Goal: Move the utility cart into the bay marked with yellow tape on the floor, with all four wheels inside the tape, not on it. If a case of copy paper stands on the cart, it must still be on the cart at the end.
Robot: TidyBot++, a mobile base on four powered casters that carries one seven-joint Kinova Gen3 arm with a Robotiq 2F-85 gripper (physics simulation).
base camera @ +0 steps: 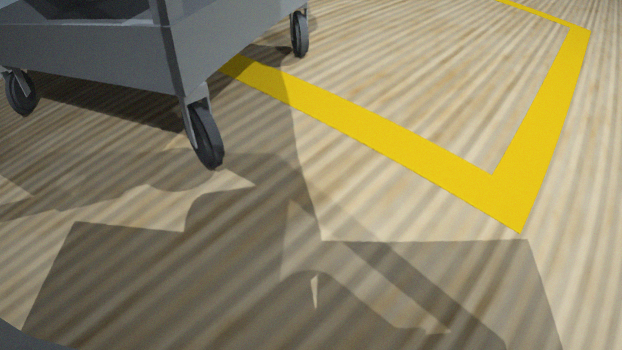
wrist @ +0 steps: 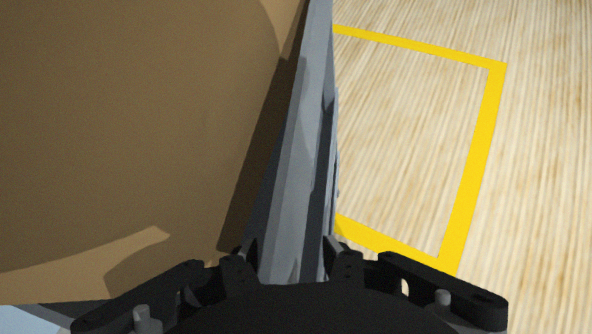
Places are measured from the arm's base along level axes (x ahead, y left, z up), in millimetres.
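Where they show: gripper, between the fingertips: (wrist: 290, 251).
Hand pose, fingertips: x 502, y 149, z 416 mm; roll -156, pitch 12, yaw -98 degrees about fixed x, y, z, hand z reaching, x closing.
Each offset is from my fingertips to the centre of the thing. "spot": to the spot under its first point.
The grey utility cart (base camera: 90, 55) (wrist: 297, 160) stands upright across the near tape line of the yellow-taped bay (base camera: 380, 135) (wrist: 481, 150). Its near corner wheel @[31 mm back, 23 mm left, 763 mm down] (base camera: 207, 135) and left wheel @[133 mm ahead, 520 mm left, 763 mm down] (base camera: 21, 93) are on the floor outside the tape. Its far right wheel @[309 mm ahead, 82 mm right, 763 mm down] (base camera: 300, 34) is beyond the near line, on the bay side and off the tape. The fourth wheel is hidden. A large brown case @[spot: 43 mm ahead, 29 mm left, 105 mm up] (wrist: 150, 125) sits on the cart, left of its rim. My gripper (wrist: 290, 251) is partly open at the cart's rim, which shows between the fingertips without being gripped.
The bay's right tape line and two right corners show in both views; its left part is hidden by the cart. Wood-grain floor lies right of the bay. Shadows fall across the floor in front of the cart and over part of the near tape.
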